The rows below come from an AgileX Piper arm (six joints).
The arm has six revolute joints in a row. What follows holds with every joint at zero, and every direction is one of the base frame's. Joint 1 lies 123 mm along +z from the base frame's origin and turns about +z. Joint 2 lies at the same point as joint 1 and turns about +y. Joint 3 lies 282.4 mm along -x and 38.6 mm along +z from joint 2 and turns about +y. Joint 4 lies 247.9 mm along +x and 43.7 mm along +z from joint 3 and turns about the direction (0.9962, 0, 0.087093). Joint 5 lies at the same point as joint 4 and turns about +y. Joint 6 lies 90.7 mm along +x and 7.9 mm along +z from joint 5 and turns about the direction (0.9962, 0, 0.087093). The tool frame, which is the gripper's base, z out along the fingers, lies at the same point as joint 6; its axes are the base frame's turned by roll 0, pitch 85.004 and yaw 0 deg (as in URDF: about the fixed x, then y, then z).
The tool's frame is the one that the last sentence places.
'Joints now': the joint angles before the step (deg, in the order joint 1, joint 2, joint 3, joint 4, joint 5, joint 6). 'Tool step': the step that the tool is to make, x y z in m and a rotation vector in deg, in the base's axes. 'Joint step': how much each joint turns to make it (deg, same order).
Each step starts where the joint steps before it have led.
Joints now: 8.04, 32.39, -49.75, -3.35, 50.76, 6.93
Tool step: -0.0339, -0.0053, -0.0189, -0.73, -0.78, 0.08
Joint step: 0.00, -8.89, 4.72, -0.24, 3.47, -0.79
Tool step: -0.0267, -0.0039, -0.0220, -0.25, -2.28, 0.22
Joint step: 0.04, -8.74, 5.05, -0.05, 1.44, -0.64
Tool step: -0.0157, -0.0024, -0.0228, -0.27, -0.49, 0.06
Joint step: 0.02, -6.57, 4.49, -0.06, 1.62, -0.37
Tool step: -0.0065, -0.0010, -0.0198, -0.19, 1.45, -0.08
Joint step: -0.02, -3.90, 3.58, 0.02, 1.78, -0.07
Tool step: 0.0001, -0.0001, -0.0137, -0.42, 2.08, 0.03
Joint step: 0.05, -1.39, 2.52, -0.05, 0.98, -0.13
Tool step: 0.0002, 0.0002, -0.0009, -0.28, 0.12, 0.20
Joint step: -0.07, -0.04, 0.18, 0.13, -0.01, -0.42
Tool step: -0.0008, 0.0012, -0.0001, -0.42, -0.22, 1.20
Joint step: 0.03, -0.24, 0.01, 0.95, 0.01, -1.43
